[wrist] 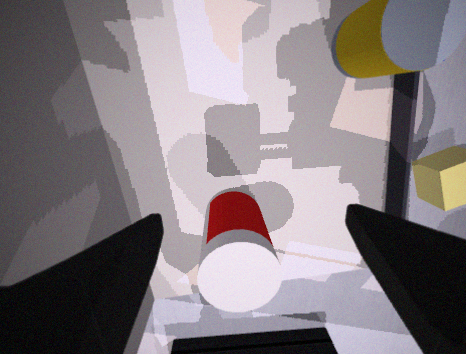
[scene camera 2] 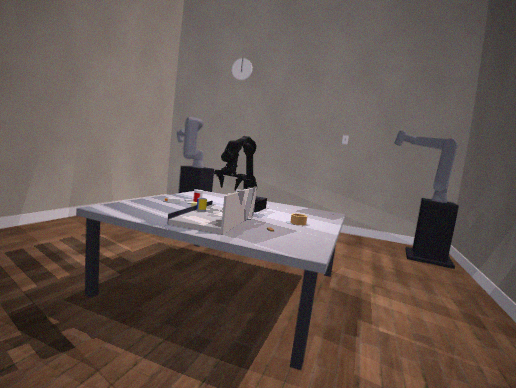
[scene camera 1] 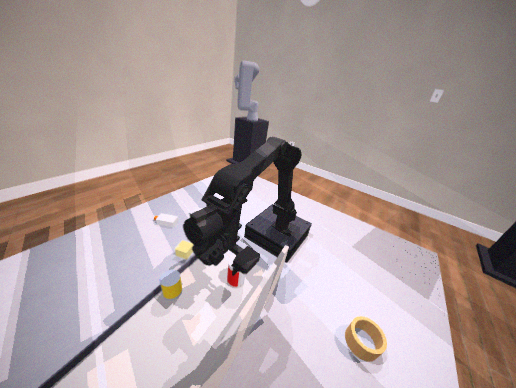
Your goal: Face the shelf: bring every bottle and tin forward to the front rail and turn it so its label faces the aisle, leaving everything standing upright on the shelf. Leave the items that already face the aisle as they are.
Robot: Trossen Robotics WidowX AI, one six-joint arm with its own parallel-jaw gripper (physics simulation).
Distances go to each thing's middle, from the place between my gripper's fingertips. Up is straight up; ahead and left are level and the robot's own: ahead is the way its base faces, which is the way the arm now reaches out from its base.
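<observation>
My gripper is 8 cm above the white back panel (scene camera 1: 222, 358), 14 cm to the right of it and 9 cm short of it. I also see the dark front rail (wrist: 405, 90), which is 14 cm ahead of my hand, 13 cm to the right of it and 14 cm below it. The yellow block (wrist: 432, 174) is 2 cm behind my hand, 14 cm below it and 23 cm to the right of it.
</observation>
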